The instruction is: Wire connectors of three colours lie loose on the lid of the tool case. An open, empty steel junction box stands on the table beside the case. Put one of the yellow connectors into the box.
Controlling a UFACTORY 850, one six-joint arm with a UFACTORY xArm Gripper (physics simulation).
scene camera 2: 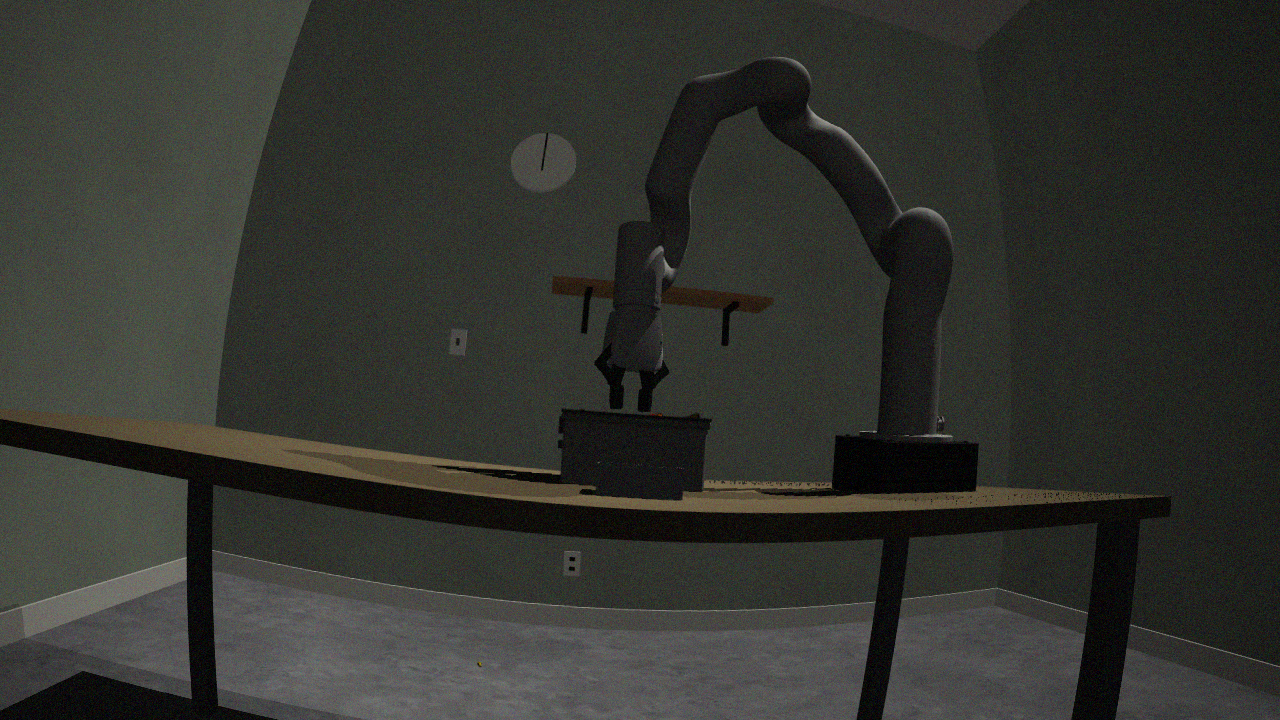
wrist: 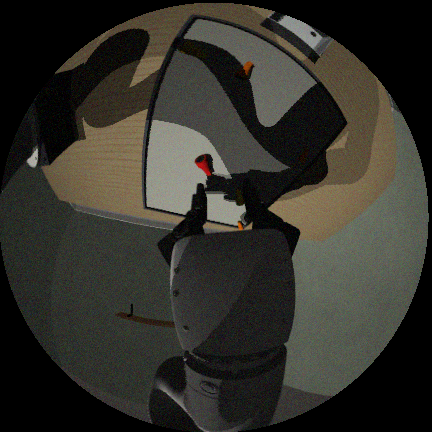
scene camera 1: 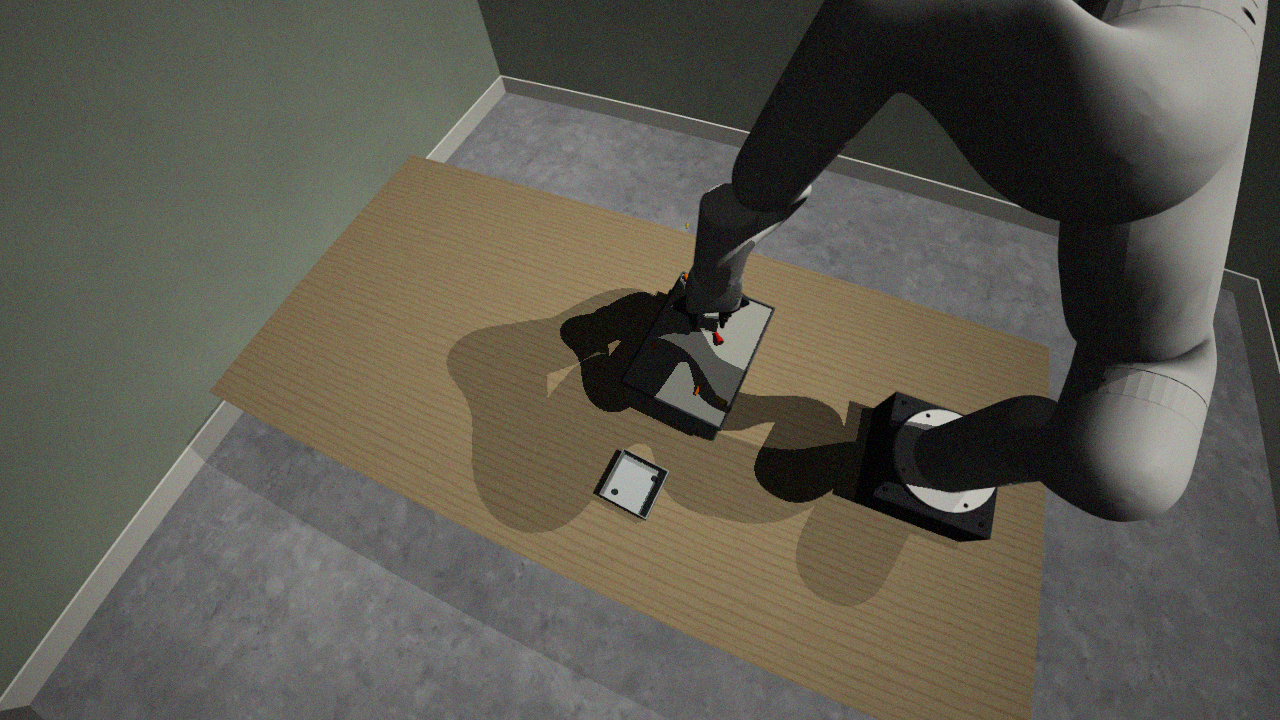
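My gripper (scene camera 1: 708, 322) (scene camera 2: 631, 401) (wrist: 223, 188) is part open, pointing down close above the lid of the tool case (scene camera 1: 751, 338) (scene camera 2: 617, 443) (wrist: 167, 160). Nothing is held. In the wrist view a yellow connector (wrist: 240, 196) lies in shadow between the fingers, nearer the right one. A dim brownish-yellow shape (wrist: 192, 48) shows at the lid's upper left corner, perhaps another yellow connector. A tiny yellow thing (scene camera 1: 687, 225) (scene camera 2: 478, 664) lies on the floor beyond the table. The open steel junction box (scene camera 1: 633, 488) (wrist: 300, 30) stands beside the case, with no connector visible inside.
A red connector (scene camera 1: 717, 338) (wrist: 203, 164) lies close to the left fingertip. One orange connector (scene camera 1: 696, 390) (wrist: 247, 69) lies on the lid towards the box. Another orange one (scene camera 1: 684, 276) (wrist: 241, 226) is by the lid's far corner. A dim reddish one (wrist: 304, 156) is in shadow.
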